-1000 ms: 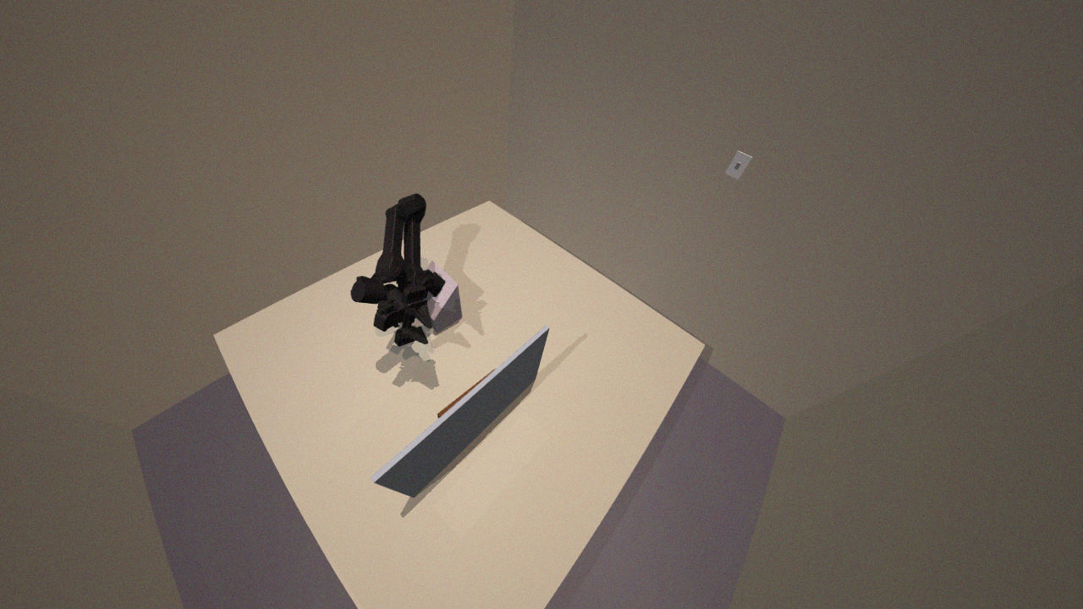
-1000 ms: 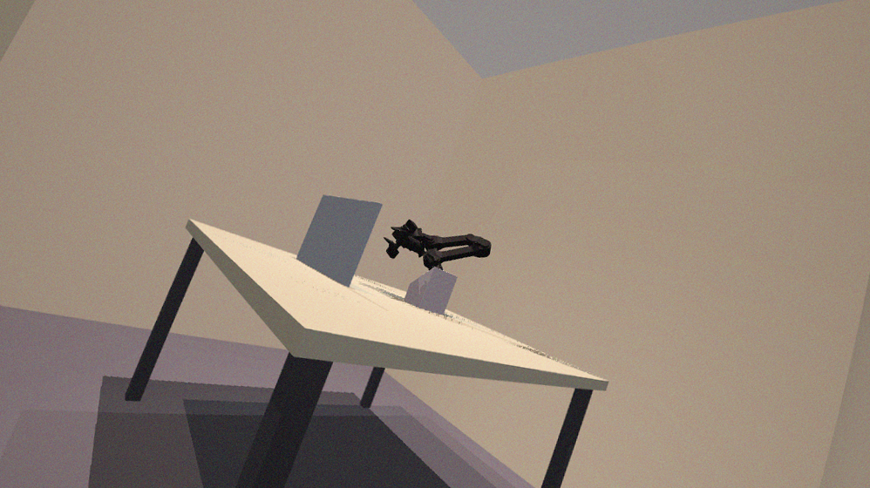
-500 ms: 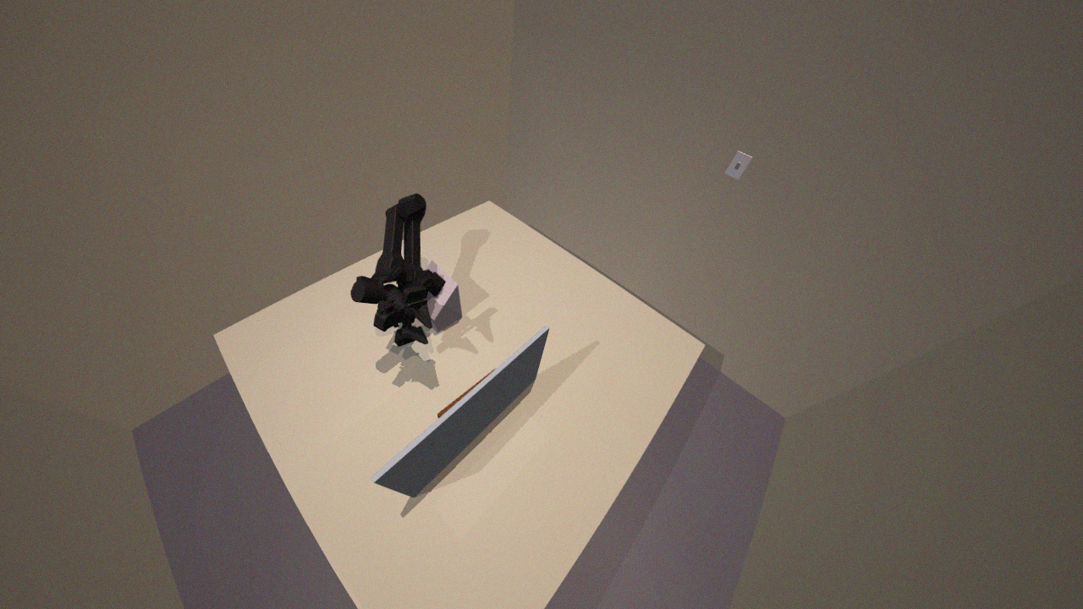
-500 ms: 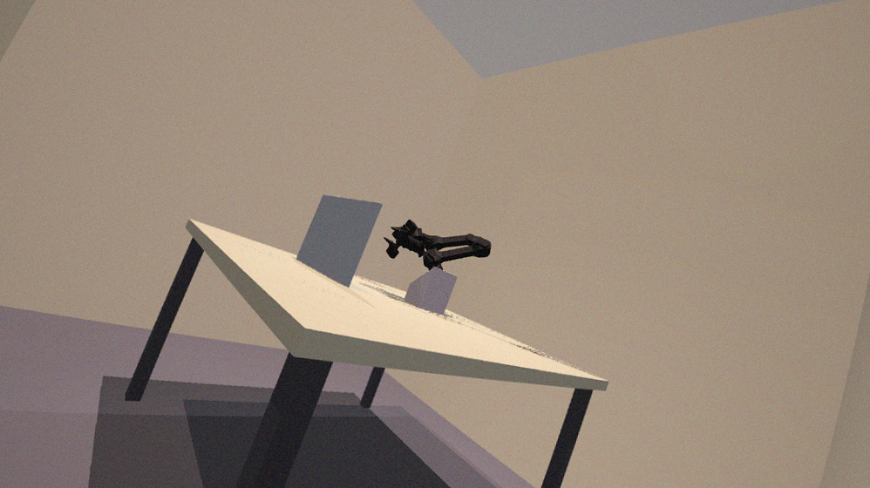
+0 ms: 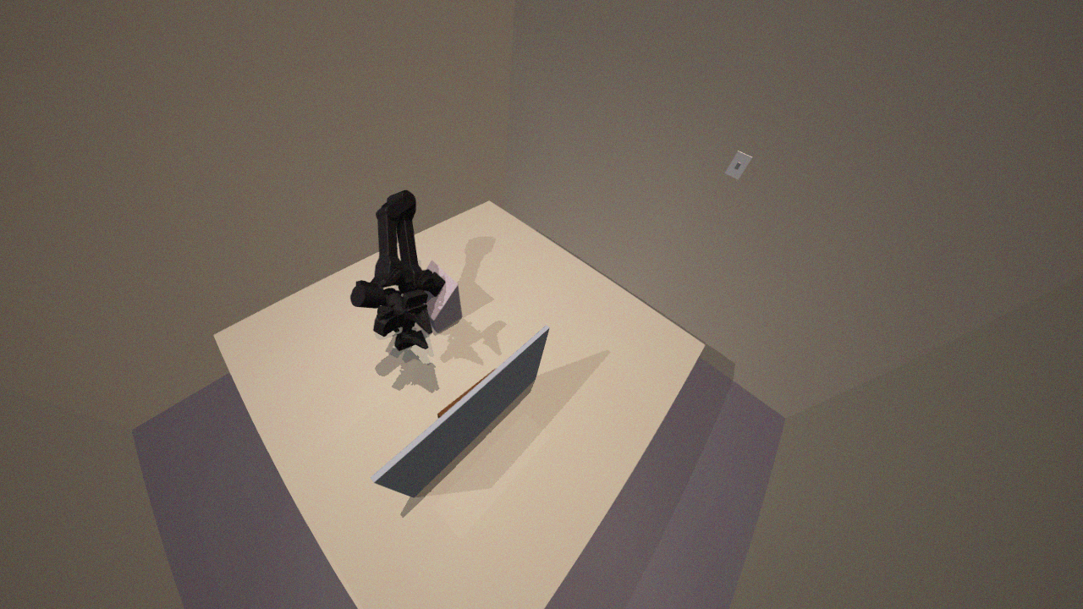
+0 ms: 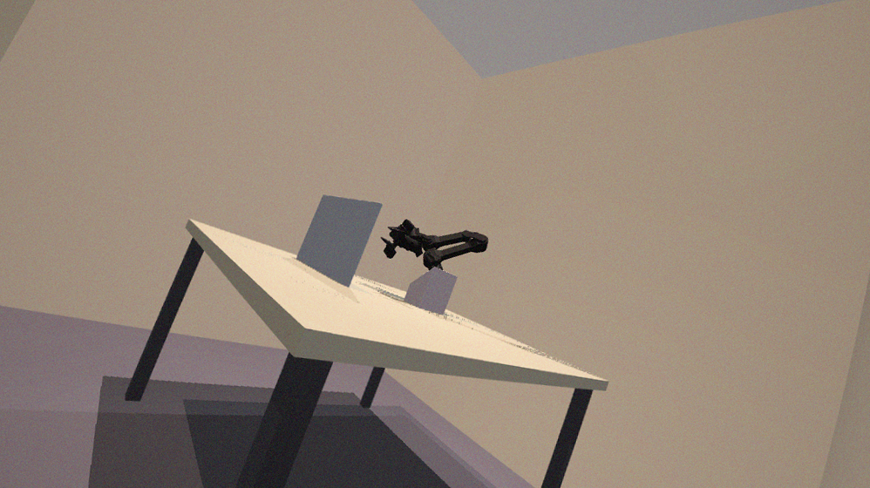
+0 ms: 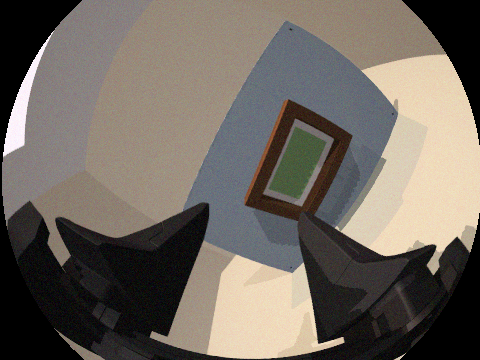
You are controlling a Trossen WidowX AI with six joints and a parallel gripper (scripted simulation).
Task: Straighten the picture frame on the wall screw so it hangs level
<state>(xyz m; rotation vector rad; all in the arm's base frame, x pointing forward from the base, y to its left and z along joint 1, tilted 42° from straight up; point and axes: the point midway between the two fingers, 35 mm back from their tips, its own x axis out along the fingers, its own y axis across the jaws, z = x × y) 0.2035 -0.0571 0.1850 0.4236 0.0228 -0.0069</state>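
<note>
The picture frame lies 190 mm ahead of my gripper tip, 80 mm below it and 10 mm to the right of it. The rest, counted from my gripper tip: wall panel (200 mm ahead, 90 mm below, 10 mm to the right).
</note>
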